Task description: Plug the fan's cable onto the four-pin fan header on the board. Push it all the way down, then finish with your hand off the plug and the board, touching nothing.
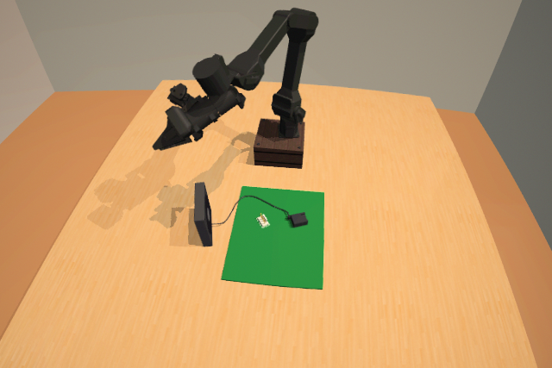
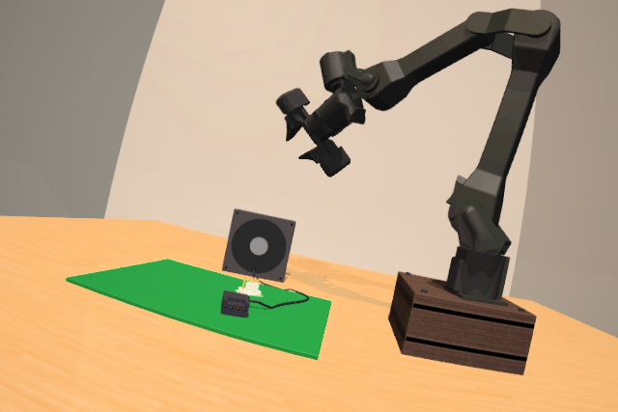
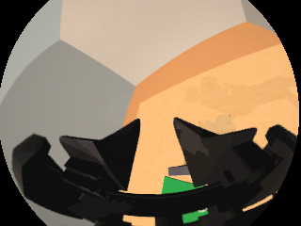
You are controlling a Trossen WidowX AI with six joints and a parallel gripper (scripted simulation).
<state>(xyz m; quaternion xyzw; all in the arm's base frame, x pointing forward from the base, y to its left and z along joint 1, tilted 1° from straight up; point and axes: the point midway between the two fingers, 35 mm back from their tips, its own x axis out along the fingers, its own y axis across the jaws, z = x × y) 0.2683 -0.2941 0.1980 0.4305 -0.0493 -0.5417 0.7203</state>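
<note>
Now: the dark plug 32 cm to the left of my gripper tip, 26 cm below it and 2 cm ahead of it. Also, from my gripper tip: green board 28 cm below, 26 cm to the left, 5 cm ahead; then black fan 21 cm below, 9 cm to the left, 2 cm ahead.
</note>
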